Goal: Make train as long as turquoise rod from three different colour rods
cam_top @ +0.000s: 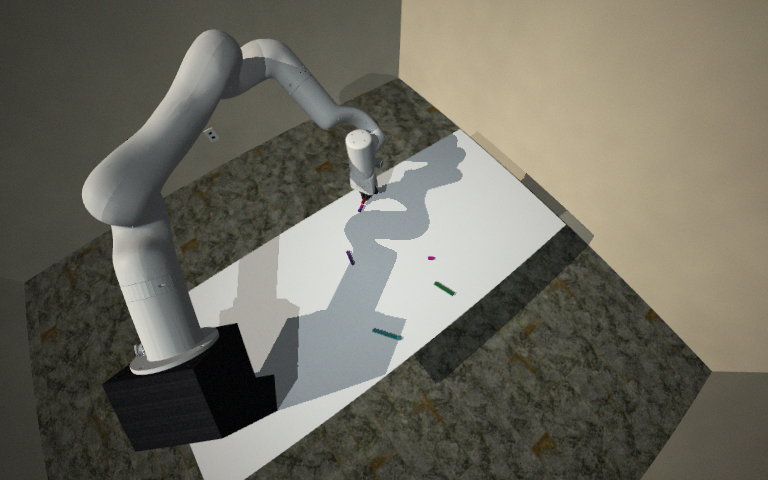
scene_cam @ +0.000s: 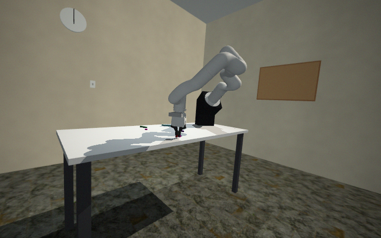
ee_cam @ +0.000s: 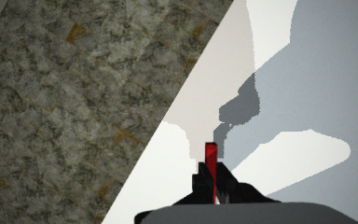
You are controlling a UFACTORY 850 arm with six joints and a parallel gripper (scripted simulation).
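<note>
The blue rod is 5 cm behind my hand, 4 cm to the right of it and 3 cm below it. Also, from my hand: red rod: 2 cm below; then green rod: 8 cm ahead, 48 cm to the right, 3 cm below; then purple rod: 17 cm behind, 21 cm to the right, 3 cm below.
</note>
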